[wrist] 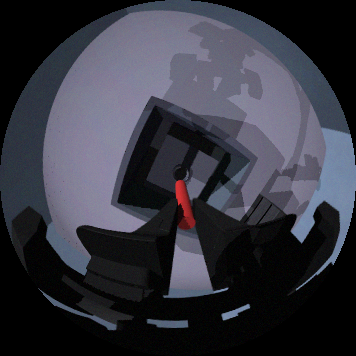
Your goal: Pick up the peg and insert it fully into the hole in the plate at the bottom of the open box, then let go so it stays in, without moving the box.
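Places are measured from the arm's base along level axes (x ahead, y left, z up), in millimetres.
Pixels of known places: gripper, fingertip midpoint: [184, 202].
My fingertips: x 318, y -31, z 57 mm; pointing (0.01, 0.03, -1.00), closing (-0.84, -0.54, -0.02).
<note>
Ahead of a thing's pixels: the offset from my fingertips to its top centre. Level surfaces: height alone.
The red peg @(4 mm back, 7 mm left, 19 mm up) [184, 202] is held between the fingertips of my gripper [184, 202], which is shut on it. The peg's far end points at the round dark hole [180, 173] in the plate @(1 mm ahead, 0 mm left, 82 mm down) [162, 155] at the bottom of the open box @(1 mm ahead, 0 mm left, 45 mm down) [128, 159]. In the view the peg's tip lies just below the hole's edge; how high it is above the plate I cannot tell. The box stands open on the table, and its near wall is partly hidden behind my fingers and the peg.
The box stands on a pale table @(143 mm down) [95, 110]. Shadows of the arm fall across the table's right part and into the box. A dark ridged block [262, 210], probably part of the arm's base, shows at the right behind my right finger.
</note>
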